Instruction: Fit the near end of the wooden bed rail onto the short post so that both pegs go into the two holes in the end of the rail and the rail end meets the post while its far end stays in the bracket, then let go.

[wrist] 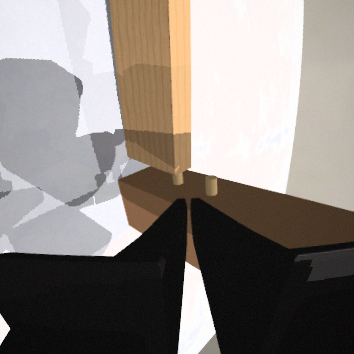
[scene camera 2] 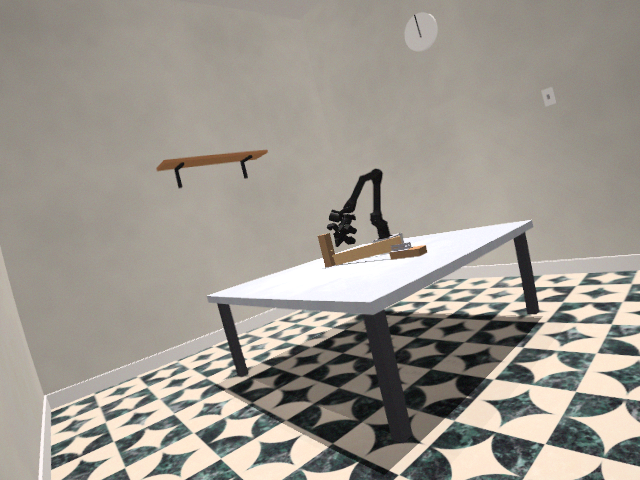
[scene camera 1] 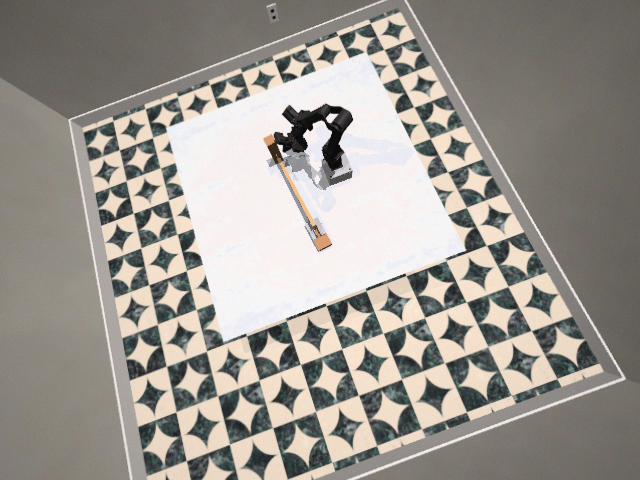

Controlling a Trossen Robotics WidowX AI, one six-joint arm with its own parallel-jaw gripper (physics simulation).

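Places are measured from the arm's base along level axes (x ahead, y left, z up), in millimetres.
Pixels of known places: gripper, fingertip midpoint: (wrist: 187,206) (scene camera 2: 336,246) (scene camera 1: 283,151); arm's base, origin of the base link: (scene camera 2: 385,237) (scene camera 1: 335,163).
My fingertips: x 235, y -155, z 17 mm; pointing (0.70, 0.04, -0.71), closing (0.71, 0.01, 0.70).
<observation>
For each thing: its top centre in the pictures, then the offset to it from my fingertips. "spot": a spot on its surface instead. Level surfaces: height alone.
- wooden bed rail, middle of its top: (scene camera 2: 363,242) (scene camera 1: 295,189) dz +3, dx +7, dy +223 mm
- short post, surface spot: (wrist: 250,210) spot: dz +19, dx +35, dy -9 mm
- far bracket, surface spot: (scene camera 2: 401,246) (scene camera 1: 314,230) spot: dz -45, dx -13, dy +448 mm
- peg, surface spot: (wrist: 211,186) spot: dz -10, dx +36, dy -2 mm
- wooden block, middle of its top: (scene camera 2: 407,248) (scene camera 1: 318,233) dz -61, dx -27, dy +467 mm
- white table, its level: dz -97 mm
The wooden bed rail (scene camera 1: 296,191) (scene camera 2: 367,250) (wrist: 147,90) lies lengthwise between the short post (scene camera 1: 268,139) (scene camera 2: 325,250) (wrist: 250,210) and the far bracket (scene camera 1: 316,230) (scene camera 2: 401,246). Its far end is at the bracket. In the wrist view two pegs stand out from the post face: one peg (wrist: 211,186) is fully bare, and the other peg (wrist: 177,178) shows partly at the corner of the rail's near end. That end is close to the post with a small gap; its holes are hidden. My gripper (scene camera 2: 338,243) (wrist: 187,206) is shut and empty, close to the post and the rail's near end.
A wooden block (scene camera 1: 323,241) (scene camera 2: 413,252) carries the bracket at the far end. The arm's base (scene camera 1: 339,173) stands beside the rail on the white table (scene camera 1: 392,227) (scene camera 2: 289,286). A wall shelf (scene camera 2: 211,159) is away from the table.
</observation>
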